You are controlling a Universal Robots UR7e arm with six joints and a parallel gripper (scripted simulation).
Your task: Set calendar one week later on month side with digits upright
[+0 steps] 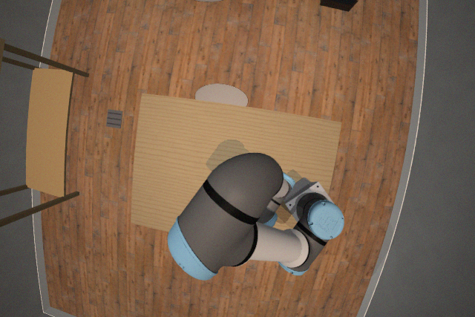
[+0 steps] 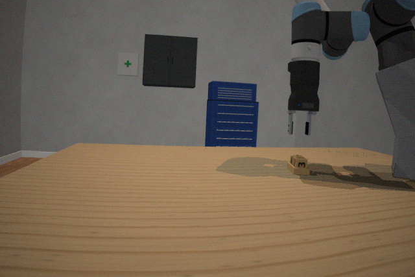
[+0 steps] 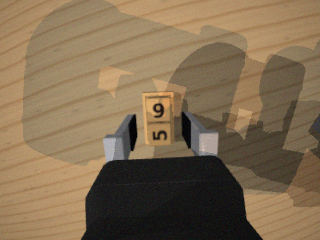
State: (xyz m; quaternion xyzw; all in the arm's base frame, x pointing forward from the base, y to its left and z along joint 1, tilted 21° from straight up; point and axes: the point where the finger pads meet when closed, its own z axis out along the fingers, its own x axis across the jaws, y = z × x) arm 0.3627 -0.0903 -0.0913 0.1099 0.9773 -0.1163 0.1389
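Right now the wooden date cube is 9 cm below my hand. From my hand the other things lie so: wooden calendar tray: 11 cm below, 1 cm to the left.
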